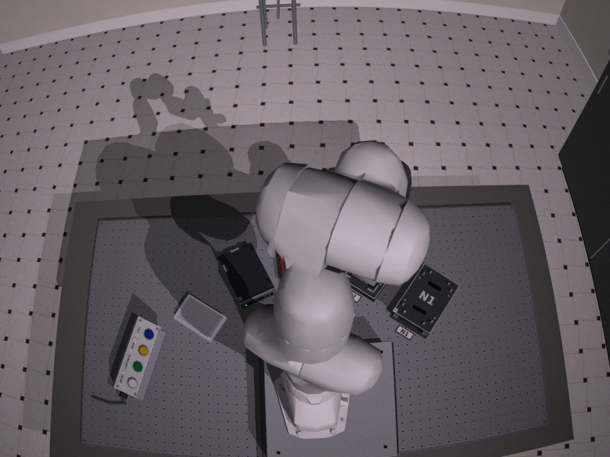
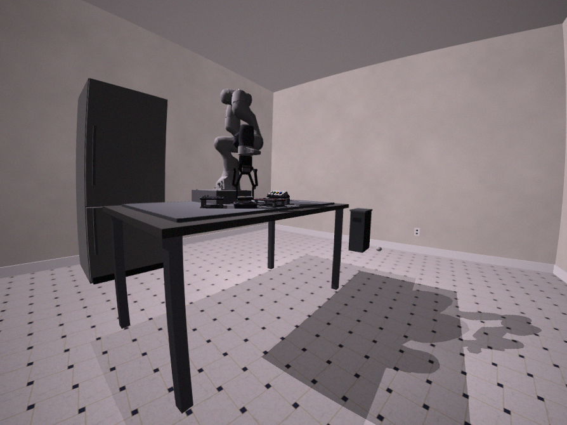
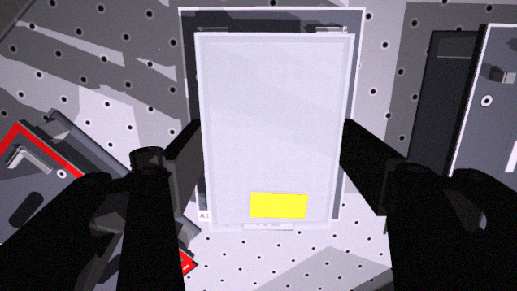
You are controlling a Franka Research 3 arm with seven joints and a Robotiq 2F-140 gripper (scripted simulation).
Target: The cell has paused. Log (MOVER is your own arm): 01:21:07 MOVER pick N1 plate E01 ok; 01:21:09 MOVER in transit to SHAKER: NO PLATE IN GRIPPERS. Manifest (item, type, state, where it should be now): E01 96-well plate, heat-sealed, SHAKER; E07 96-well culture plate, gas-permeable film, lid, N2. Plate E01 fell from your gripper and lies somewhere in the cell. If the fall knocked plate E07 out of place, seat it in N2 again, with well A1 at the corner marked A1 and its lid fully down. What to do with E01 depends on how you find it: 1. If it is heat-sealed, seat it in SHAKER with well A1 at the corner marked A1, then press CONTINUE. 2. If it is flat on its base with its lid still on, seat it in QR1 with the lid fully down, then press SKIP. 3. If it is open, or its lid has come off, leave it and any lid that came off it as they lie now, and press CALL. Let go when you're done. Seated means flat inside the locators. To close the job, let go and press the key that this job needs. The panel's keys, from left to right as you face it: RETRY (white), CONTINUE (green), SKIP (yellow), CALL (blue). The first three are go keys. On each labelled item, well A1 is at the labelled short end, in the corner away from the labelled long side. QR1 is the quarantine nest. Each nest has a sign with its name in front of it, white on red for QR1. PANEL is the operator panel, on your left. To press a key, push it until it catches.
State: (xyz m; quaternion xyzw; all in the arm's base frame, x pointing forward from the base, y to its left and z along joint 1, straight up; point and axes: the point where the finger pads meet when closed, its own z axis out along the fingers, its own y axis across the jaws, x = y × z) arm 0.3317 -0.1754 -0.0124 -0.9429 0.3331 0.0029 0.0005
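Now: hand 20 mm above the lidded culture plate. Round my hand: grey N2 nest (60 mm below); A1 corner mark (90 mm to the left, 50 mm below, 20 mm behind); plate E01 (470 mm to the left, 130 mm behind, 70 mm below).
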